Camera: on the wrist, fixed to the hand. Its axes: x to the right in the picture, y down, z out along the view.
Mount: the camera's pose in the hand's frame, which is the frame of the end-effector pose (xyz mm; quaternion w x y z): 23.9 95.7 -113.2 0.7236 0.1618 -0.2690 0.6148
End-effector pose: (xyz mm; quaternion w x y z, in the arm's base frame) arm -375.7 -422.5 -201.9 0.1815 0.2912 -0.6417 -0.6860
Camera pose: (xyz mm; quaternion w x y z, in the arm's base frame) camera -334.3 -535.7 -112.3 0.3333 -0.3389 -0.8031 -0.3593
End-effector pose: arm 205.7 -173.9 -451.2 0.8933 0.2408 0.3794 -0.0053
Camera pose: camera 164.7 -36.0 -494.2 0.7127 0.5506 -0.1147 0.4192
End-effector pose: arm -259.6 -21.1 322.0 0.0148 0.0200 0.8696 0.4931
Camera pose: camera -286.7 -67.9 462.1 0.0618 -0.6841 -0.6927 -0.2198
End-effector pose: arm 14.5 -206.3 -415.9 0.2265 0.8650 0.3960 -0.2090
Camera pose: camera 124.1 -185.0 -315.5 0.2589 0.8497 -0.3400 -0.3087
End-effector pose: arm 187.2 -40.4 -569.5 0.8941 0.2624 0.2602 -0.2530
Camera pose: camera 223.5 90.3 -633.8 0.8300 0.4264 -0.2545 0.2539
